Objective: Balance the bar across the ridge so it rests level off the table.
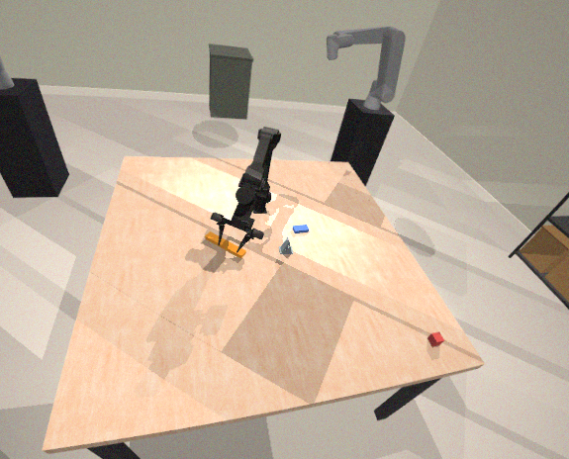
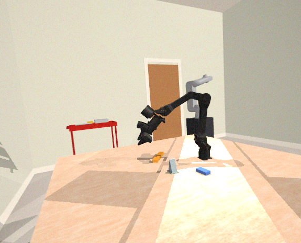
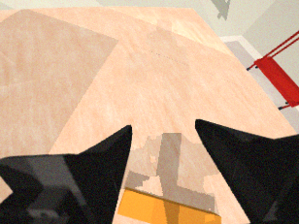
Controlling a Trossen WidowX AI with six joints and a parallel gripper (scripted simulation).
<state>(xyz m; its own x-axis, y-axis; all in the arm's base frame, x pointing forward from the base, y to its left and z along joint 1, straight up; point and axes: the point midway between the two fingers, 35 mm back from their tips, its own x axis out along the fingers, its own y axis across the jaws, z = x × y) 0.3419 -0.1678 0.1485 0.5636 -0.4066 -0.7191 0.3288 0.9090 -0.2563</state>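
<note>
The orange bar lies 130 mm behind my gripper tip, 120 mm below it and 10 mm to the left of it. Also, from my gripper tip: red cube (680 mm to the left, 380 mm ahead, 110 mm below); blue block (340 mm to the left, 210 mm behind, 120 mm below).
</note>
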